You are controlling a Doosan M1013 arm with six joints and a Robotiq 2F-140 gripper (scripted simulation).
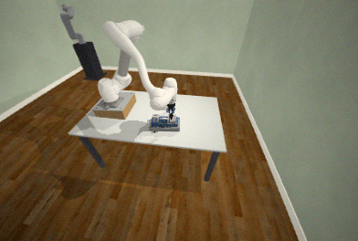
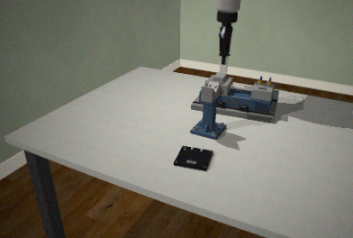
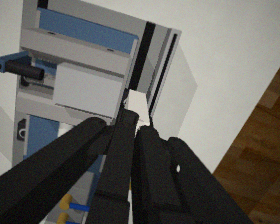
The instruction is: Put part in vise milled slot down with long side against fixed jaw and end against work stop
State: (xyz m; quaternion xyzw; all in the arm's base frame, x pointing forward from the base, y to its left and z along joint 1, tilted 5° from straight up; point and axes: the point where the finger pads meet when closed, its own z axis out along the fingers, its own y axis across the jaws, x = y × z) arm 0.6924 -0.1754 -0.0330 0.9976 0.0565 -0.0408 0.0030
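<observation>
My gripper is now 10 mm past the part, 50 mm to the right of it and 50 mm above it. The rest, counted from my hand: cylinder rod 100 mm behind, 50 mm to the left, 60 mm below; then fixed jaw 20 mm ahead, 70 mm to the left, 60 mm below; then work stop 10 mm behind, 110 mm to the left, 50 mm below.
</observation>
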